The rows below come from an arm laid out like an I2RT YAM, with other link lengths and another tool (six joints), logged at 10 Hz.
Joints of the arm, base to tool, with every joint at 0 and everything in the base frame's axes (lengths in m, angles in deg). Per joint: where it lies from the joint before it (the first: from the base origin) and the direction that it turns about. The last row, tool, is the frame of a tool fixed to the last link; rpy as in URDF.
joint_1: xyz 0 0 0.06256 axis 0 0 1
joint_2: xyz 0.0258 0.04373 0.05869 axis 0 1 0
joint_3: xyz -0.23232 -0.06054 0 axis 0 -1 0
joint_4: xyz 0.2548 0.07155 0.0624 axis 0 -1 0
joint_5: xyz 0.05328 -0.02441 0.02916 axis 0 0 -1
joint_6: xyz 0.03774 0 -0.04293 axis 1 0 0
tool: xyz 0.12 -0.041 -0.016 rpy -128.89 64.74 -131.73
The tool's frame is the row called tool.
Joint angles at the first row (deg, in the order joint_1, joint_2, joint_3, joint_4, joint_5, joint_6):
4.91 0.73 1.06 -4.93 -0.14 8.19
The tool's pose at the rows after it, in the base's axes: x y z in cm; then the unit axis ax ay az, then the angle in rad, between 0 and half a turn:
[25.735 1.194 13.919 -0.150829 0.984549 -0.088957 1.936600]
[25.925 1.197 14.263 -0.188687 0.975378 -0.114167 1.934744]
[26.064 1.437 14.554 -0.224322 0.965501 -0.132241 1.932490]
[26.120 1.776 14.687 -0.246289 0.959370 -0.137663 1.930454]
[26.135 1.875 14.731 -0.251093 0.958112 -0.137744 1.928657]
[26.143 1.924 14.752 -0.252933 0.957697 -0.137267 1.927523]
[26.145 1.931 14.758 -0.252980 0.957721 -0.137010 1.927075]
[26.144 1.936 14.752 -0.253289 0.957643 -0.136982 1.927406]
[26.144 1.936 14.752 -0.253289 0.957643 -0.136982 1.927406]
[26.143 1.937 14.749 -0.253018 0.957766 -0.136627 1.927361]
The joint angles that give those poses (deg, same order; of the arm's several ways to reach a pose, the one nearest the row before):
2.98 0.74 1.06 -4.73 -2.88 4.08
1.50 0.73 1.06 -4.58 -5.72 -0.19
0.71 0.74 1.06 -4.46 -8.14 -3.75
0.67 0.74 1.06 -4.44 -9.54 -5.50
0.66 0.73 1.06 -4.39 -9.91 -5.78
0.67 0.73 1.06 -4.34 -10.09 -5.85
0.67 0.73 1.06 -4.31 -10.11 -5.82
0.66 0.73 1.06 -4.34 -10.13 -5.85
0.66 0.73 1.06 -4.34 -10.13 -5.85
0.67 0.73 1.06 -4.34 -10.13 -5.80

